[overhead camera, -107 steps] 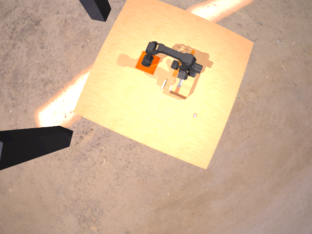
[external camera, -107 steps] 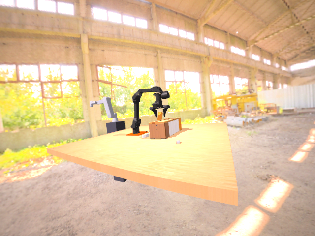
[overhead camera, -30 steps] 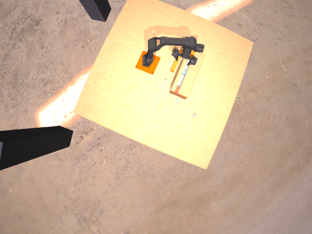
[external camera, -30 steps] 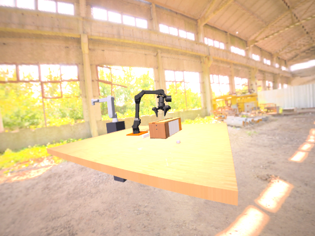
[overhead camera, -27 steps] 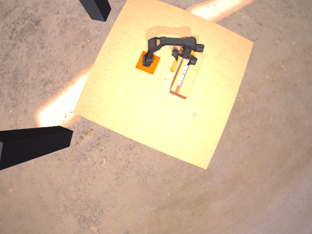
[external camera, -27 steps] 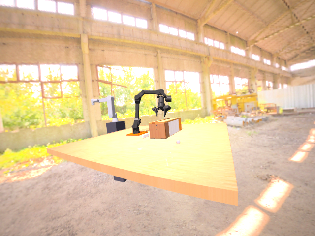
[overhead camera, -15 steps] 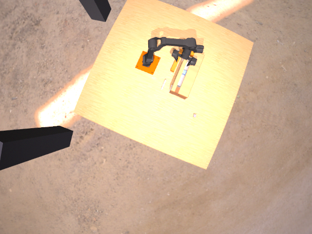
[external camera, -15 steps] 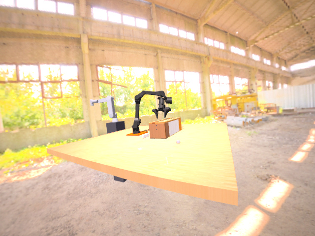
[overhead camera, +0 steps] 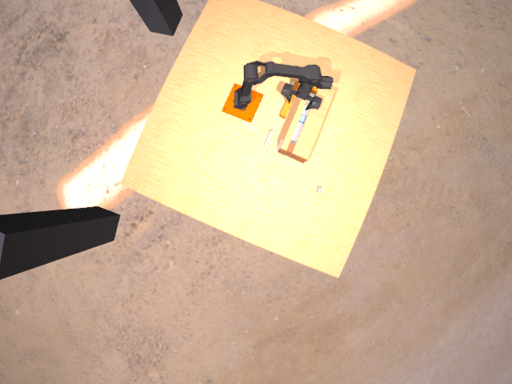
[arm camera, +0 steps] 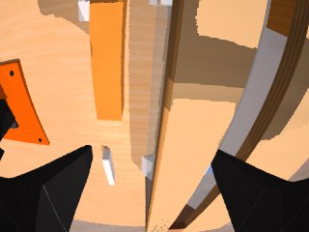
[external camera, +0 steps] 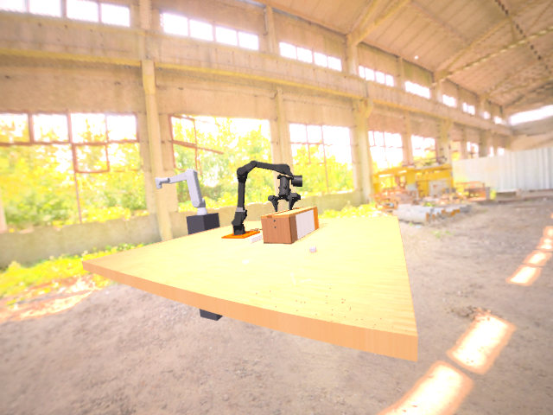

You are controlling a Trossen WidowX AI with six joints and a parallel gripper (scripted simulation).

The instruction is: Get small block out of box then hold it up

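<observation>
Right now my gripper tip is 3 cm short of the wooden box, 4 cm to the left of it and 6 cm above it. The rest, counted from my gripper tip: orange bar 4 cm behind, 7 cm to the left, 10 cm below; blue-grey block 4 cm ahead, 4 cm to the right, 3 cm below.
</observation>
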